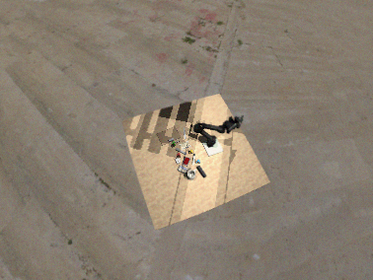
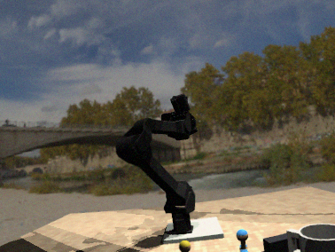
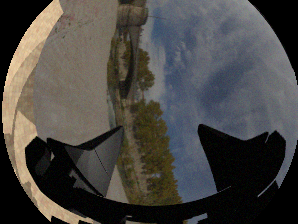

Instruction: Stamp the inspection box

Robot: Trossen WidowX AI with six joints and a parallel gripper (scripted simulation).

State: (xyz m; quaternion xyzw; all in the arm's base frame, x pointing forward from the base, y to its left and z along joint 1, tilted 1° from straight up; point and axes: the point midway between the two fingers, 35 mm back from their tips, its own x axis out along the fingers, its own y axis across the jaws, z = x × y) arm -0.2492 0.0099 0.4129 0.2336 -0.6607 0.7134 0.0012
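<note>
Right now the green-topped stamp is 67 cm ahead of my gripper tip, 42 cm below it and 10 cm to the right of it. Round my gripper tip: blue-knobbed stamp (48 cm ahead, 42 cm below, 17 cm to the left); then yellow-knobbed stamp (51 cm ahead, 42 cm below, 4 cm to the left); then black block (47 cm ahead, 42 cm below, 28 cm to the left).
</note>
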